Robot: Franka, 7 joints.
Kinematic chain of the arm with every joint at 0, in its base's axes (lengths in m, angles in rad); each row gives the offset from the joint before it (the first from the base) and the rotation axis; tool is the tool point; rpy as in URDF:
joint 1: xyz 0 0 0.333 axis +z
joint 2: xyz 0 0 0 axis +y
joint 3: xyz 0 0 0.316 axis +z
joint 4: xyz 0.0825 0 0 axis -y
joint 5: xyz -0.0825 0 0.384 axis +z
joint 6: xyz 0 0 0 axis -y
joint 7: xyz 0.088 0 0 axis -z
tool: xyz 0 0 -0.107 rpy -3.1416 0 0
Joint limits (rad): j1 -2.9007..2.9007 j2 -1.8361..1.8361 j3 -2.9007..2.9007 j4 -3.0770..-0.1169 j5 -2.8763..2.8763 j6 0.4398..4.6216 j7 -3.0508..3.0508
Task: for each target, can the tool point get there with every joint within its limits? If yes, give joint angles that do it. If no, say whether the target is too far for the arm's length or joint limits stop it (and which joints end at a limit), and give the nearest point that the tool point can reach.
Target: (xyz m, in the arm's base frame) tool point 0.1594 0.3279 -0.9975
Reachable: no: too far | nearest point 0.1400 0.2880 -0.3595 | short by 0.640 m
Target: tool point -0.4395 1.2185 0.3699
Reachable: no: too far | nearest point -0.2910 0.8067 0.3574 | short by 0.438 m
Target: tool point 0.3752 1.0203 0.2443
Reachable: no: too far | nearest point 0.2951 0.8025 0.2632 | short by 0.233 m
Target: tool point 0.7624 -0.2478 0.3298
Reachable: yes | joints -0.8421 1.4130 1.1022 -1.0522 -0.8403 3.3791 0.2571
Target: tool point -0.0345 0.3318 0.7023
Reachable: yes | joints 0.4103 -1.0726 0.8800 -2.0967 -0.8195 1.4664 -2.0585
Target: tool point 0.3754 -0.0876 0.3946
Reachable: yes | joints 0.8878 -0.5512 -1.0840 -2.3629 -0.0570 1.5121 -0.1747
